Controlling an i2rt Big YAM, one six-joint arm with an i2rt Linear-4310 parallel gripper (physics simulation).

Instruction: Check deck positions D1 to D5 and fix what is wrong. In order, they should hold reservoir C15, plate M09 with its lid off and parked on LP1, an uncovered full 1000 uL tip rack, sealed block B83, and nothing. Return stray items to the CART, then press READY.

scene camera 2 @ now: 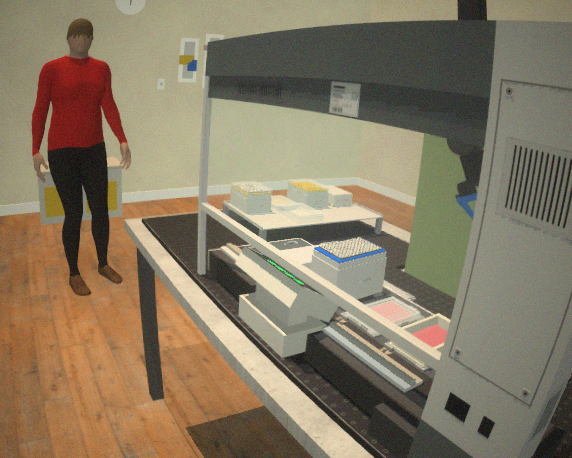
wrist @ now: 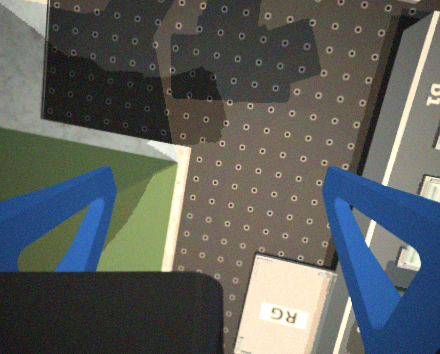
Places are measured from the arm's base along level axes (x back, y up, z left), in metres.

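Pixels of known places: gripper, between the fingertips: (wrist: pixel 219 178).
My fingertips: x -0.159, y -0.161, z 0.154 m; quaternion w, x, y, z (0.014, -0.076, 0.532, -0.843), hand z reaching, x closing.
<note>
Ahead of a thing's pixels: the offset from my fingertips to its middle.
My gripper (scene camera 2: pixel 467 202) (wrist: pixel 219 178) is open and empty, above the dark perforated deck surface beside the D1 edge. In scene camera 2 the machine's right housing hides part of it. Reservoir {dx -0.260, dy -0.162, dz +0.068 m} (scene camera 2: pixel 429 336), with pink liquid, sits at the near right of the deck row. A plate (scene camera 2: pixel 392 310) with pink wells is next to it; I cannot tell whether a clear lid covers it. A tall tip rack (scene camera 2: pixel 352 275) with a blue rim and many tips stands beyond, uncovered. Farther along lies a low grey piece (scene camera 2: pixel 292 244), its label unreadable. The READY button does not show.
A white raised stand (scene camera 2: pixel 320 221) behind holds a white-tipped rack (scene camera 2: pixel 250 199), a yellow-topped rack (scene camera 2: pixel 307 193), a small white block {dx +0.223, dy -0.151, dz -0.752 m} (scene camera 2: pixel 340 196) and flat clear pieces. A pad marked RG {dx -0.085, dy -0.226, dz -0.211 m} (wrist: pixel 280 295) lies near my right finger. A green panel (scene camera 2: pixel 435 215) (wrist: pixel 145 235) stands beside the deck.
</note>
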